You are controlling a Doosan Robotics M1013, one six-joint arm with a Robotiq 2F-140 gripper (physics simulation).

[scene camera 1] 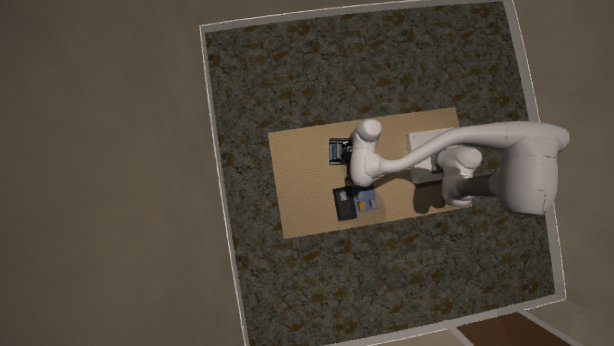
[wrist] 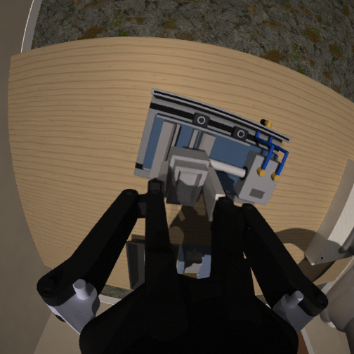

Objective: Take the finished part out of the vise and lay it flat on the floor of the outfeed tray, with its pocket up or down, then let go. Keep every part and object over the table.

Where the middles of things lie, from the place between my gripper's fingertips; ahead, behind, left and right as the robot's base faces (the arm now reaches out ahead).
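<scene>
Measured from the vise (wrist: 223,149), my gripper is 1 cm to the right of it and 6 cm beyond it, and it is also 16 cm above it.
</scene>
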